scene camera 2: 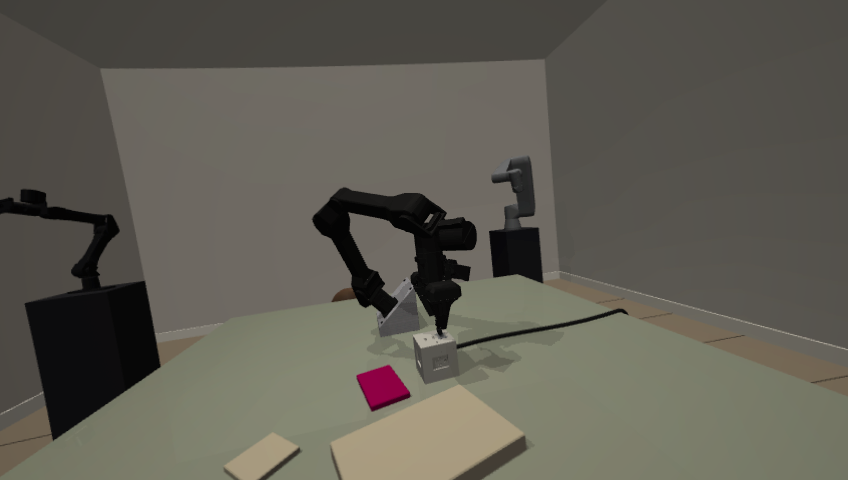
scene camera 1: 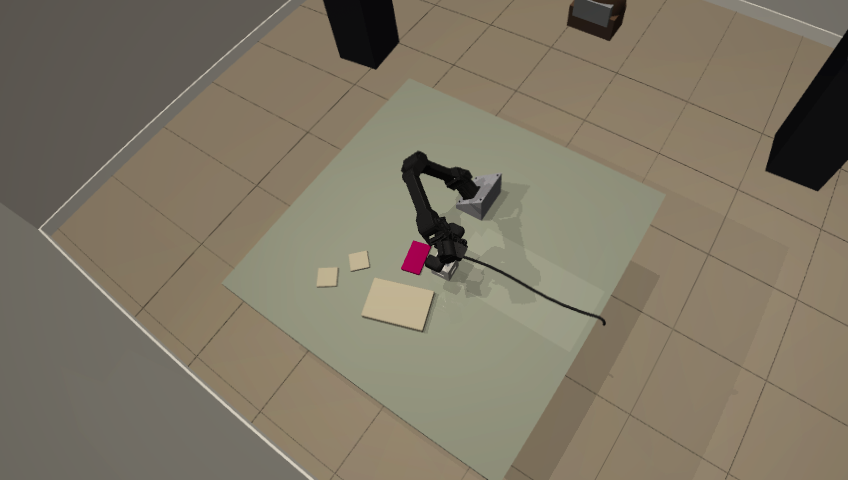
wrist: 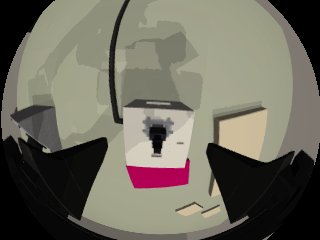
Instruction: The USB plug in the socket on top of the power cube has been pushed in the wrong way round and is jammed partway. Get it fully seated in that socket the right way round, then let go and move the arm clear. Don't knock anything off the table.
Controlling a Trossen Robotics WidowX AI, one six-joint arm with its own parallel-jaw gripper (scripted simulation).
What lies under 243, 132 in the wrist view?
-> A tan board.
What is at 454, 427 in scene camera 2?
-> A tan board.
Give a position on a magenta block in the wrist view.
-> At 142, 177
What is my gripper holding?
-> Nothing.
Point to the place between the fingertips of my gripper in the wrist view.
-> At 157, 147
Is my gripper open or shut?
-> Open.
